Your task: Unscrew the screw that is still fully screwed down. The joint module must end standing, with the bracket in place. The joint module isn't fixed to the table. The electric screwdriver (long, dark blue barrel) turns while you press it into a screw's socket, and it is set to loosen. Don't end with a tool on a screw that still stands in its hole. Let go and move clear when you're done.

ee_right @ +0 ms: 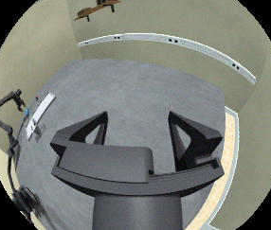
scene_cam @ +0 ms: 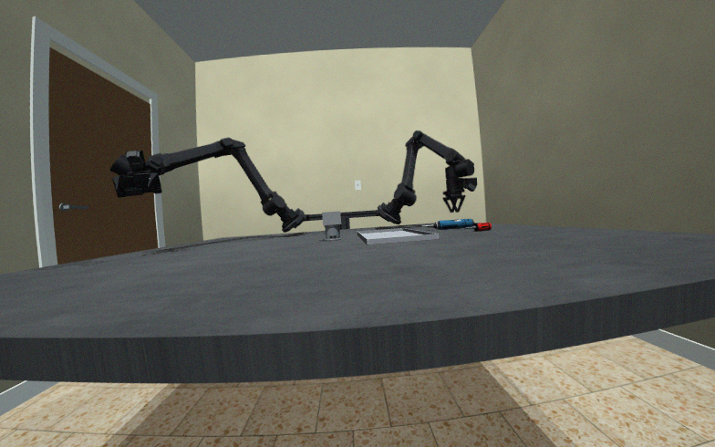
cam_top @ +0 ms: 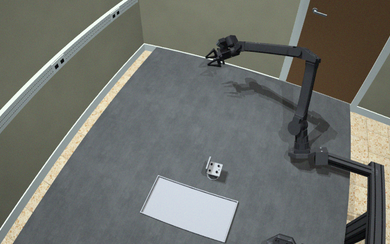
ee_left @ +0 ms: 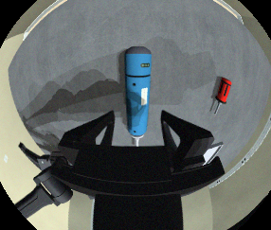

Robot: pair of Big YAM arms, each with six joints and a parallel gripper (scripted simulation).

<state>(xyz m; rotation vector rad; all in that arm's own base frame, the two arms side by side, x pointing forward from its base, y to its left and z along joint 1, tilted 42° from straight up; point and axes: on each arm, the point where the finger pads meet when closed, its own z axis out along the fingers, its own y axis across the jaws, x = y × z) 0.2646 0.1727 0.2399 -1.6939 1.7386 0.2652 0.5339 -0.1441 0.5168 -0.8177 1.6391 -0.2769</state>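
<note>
Right now the grey bracket is 59 cm to the left of my right hand, 25 cm behind it and 14 cm below it. Round my right hand: flat white tray: 81 cm to the left, 21 cm below, 21 cm behind; then red-handled screwdriver: 114 cm to the left, 20 cm below, 15 cm behind.
</note>
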